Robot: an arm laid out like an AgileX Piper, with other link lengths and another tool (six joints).
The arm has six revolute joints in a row. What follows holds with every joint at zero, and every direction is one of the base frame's.
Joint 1 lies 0.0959 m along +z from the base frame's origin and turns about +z.
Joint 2 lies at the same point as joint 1 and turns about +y.
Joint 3 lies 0.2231 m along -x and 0.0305 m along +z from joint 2 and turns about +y.
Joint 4 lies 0.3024 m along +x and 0.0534 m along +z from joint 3 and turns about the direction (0.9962, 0, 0.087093).
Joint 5 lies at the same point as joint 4 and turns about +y.
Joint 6 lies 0.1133 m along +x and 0.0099 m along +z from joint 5 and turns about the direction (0.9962, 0, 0.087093).
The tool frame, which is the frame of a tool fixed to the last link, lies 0.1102 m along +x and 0.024 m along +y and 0.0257 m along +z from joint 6; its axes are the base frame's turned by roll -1.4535, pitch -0.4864 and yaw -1.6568 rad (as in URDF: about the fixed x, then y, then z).
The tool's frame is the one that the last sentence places.
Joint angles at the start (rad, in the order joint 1, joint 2, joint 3, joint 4, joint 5, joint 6):
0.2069 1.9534 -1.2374 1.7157 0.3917 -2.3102
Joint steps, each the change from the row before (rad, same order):
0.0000 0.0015 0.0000 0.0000 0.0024 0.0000
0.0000 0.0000 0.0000 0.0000 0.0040 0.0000
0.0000 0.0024 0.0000 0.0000 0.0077 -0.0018
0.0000 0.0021 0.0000 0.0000 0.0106 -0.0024
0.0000 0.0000 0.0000 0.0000 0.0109 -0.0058
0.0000 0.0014 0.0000 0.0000 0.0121 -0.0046
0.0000 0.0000 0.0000 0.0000 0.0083 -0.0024
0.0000 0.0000 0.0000 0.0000 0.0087 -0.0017
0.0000 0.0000 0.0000 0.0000 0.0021 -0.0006
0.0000 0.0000 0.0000 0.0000 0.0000 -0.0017
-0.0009 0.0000 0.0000 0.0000 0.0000 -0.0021
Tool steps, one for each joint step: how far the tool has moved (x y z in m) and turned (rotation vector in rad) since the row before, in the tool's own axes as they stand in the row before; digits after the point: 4 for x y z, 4 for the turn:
-0.0008 0.0000 0.0002 0.0016 -0.0020 0.0006
-0.0003 -0.0009 -0.0001 0.0038 -0.0013 0.0001
-0.0016 -0.0009 0.0002 0.0062 -0.0045 -0.0007
-0.0017 -0.0016 0.0001 0.0091 -0.0052 -0.0013
-0.0009 -0.0022 -0.0004 0.0105 -0.0036 -0.0054
-0.0015 -0.0021 -0.0001 0.0110 -0.0050 -0.0036
-0.0006 -0.0017 -0.0003 0.0079 -0.0026 -0.0021
-0.0007 -0.0018 -0.0003 0.0083 -0.0027 -0.0014
-0.0002 -0.0004 -0.0001 0.0020 -0.0007 -0.0005
0.0000 0.0000 0.0000 0.0001 0.0000 -0.0017
0.0002 0.0004 -0.0001 -0.0005 0.0005 -0.0017

